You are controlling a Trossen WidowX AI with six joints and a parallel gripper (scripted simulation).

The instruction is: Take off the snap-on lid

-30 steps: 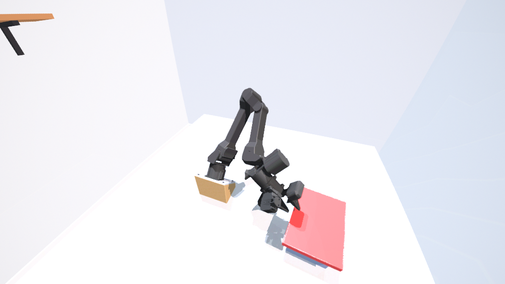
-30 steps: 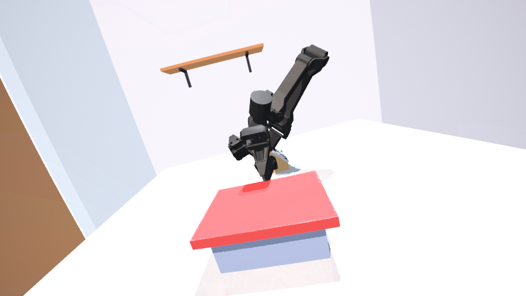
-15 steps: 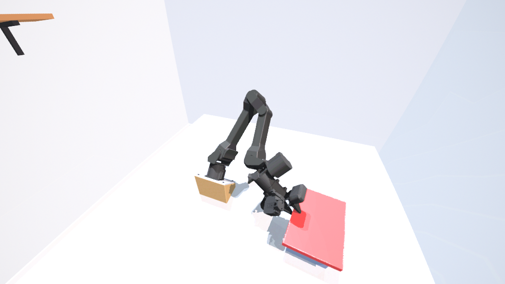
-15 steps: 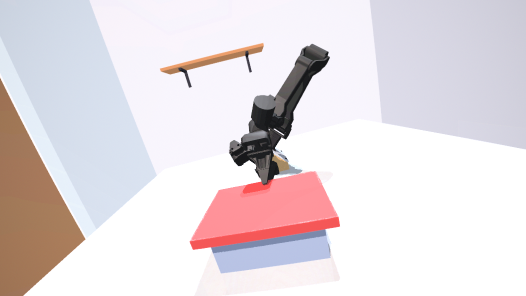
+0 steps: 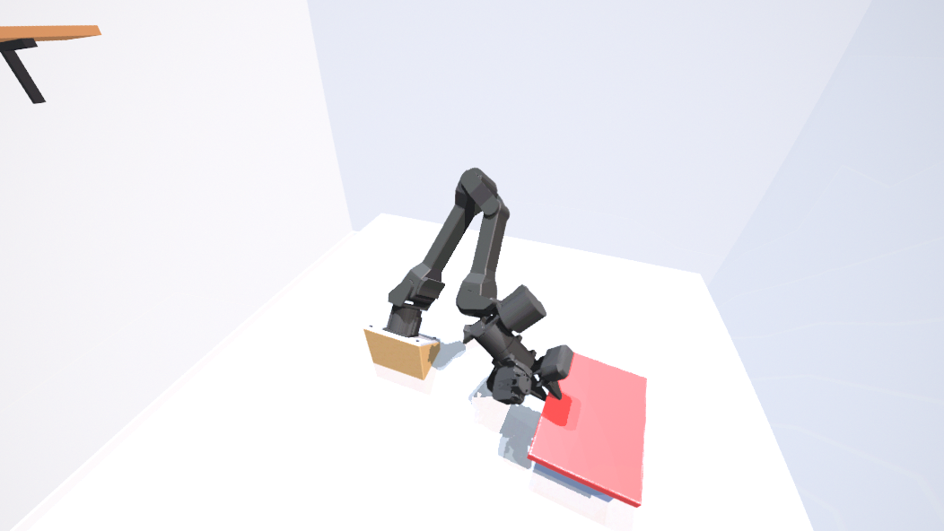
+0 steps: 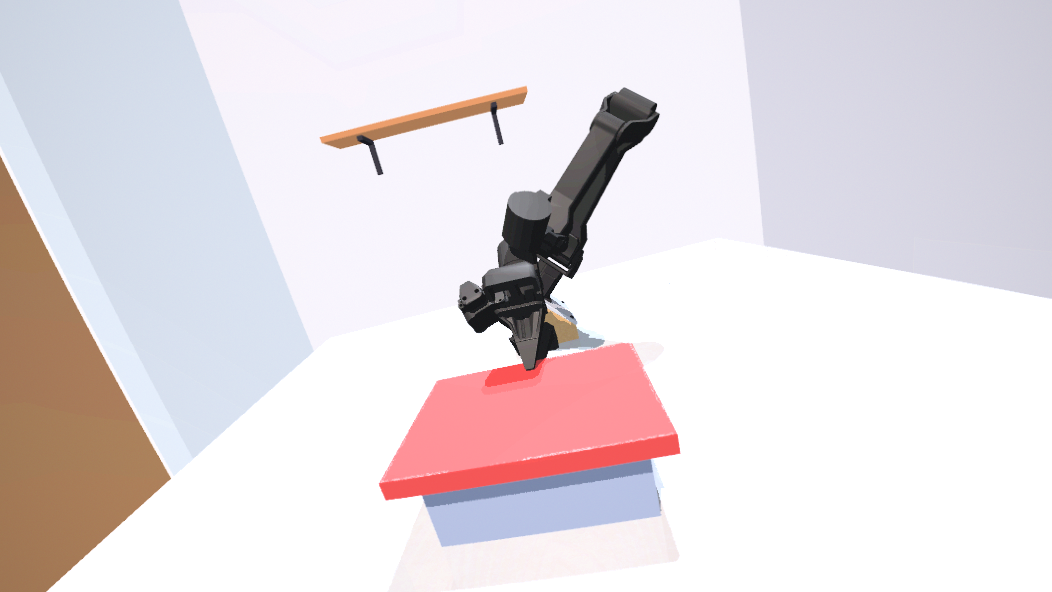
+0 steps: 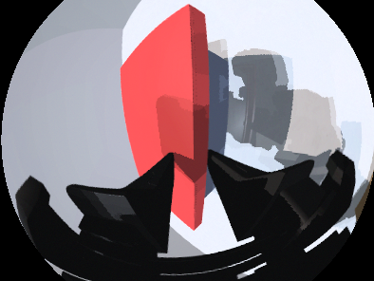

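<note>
The red lid lies 80 mm ahead of my gripper tip, 10 mm to the right of it and 10 mm above it. The rest, counted from my gripper tip: pale blue storage box (70 mm ahead, 40 mm below, 10 mm to the right).
</note>
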